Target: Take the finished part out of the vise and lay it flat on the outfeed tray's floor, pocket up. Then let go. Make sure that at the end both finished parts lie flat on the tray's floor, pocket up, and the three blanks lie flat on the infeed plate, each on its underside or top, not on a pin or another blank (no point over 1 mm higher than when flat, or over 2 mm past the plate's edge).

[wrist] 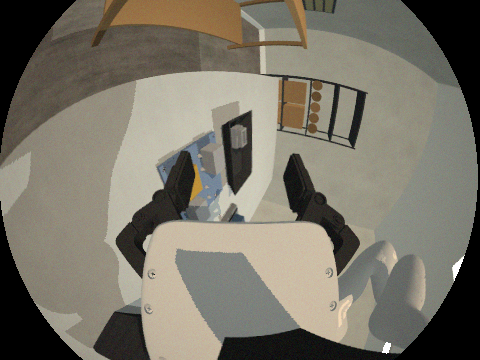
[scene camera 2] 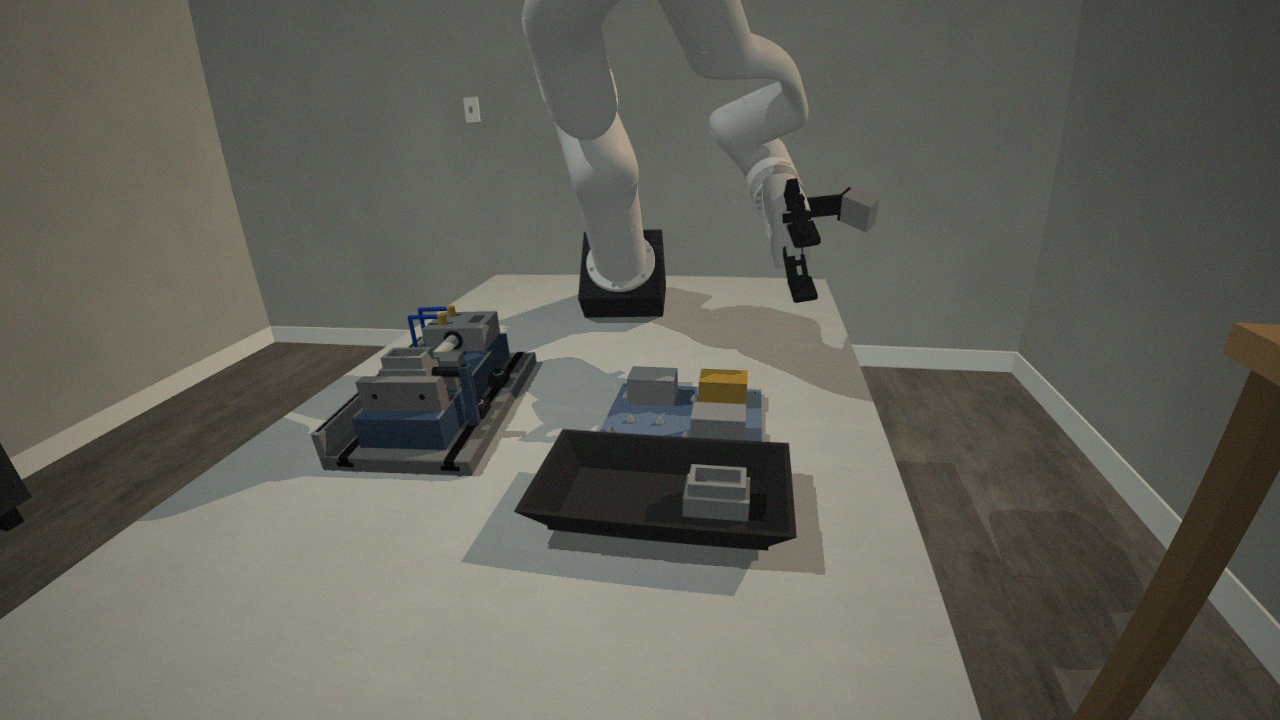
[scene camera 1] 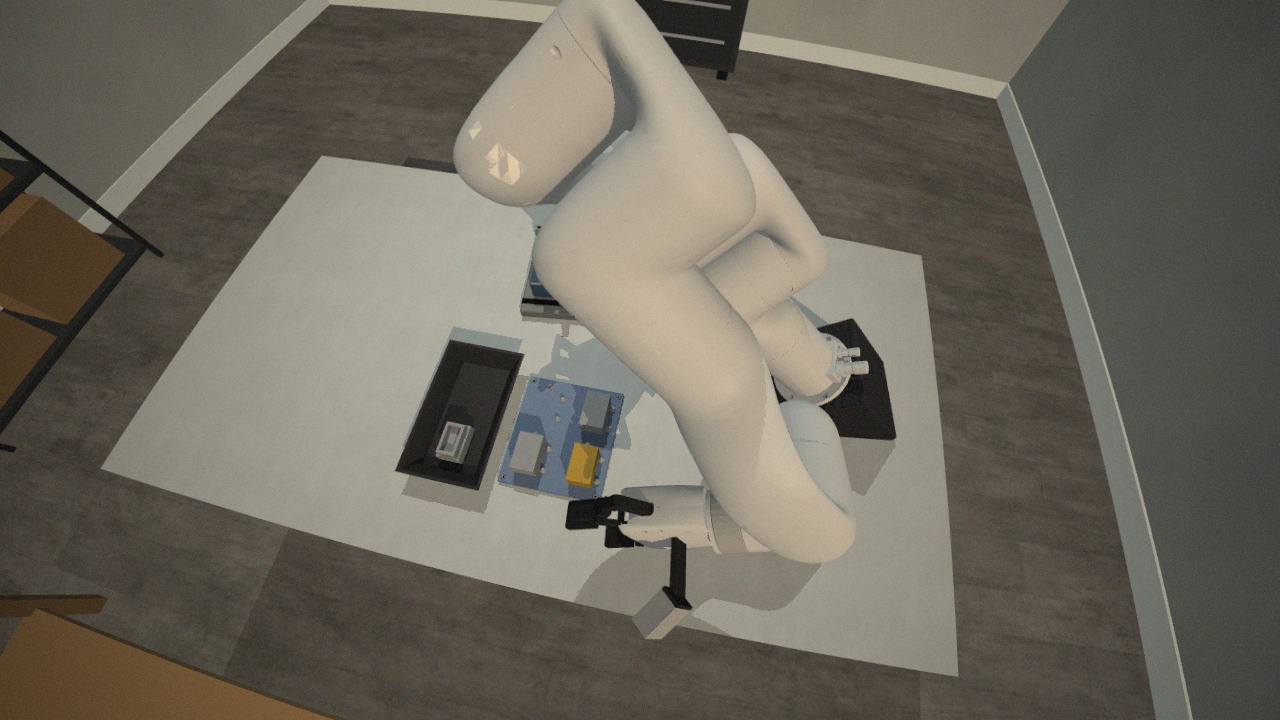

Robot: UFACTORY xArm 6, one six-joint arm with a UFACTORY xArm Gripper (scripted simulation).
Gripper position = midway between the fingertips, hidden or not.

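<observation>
Yellow block point(scene camera 2: 715, 385), point(scene camera 1: 583, 463). Grey pocketed part point(scene camera 2: 704, 499). Another grey pocketed part point(scene camera 2: 405, 361). Blue vise point(scene camera 2: 374, 428). My gripper point(scene camera 1: 588, 525), point(wrist: 240, 163), point(scene camera 2: 807, 273).
</observation>
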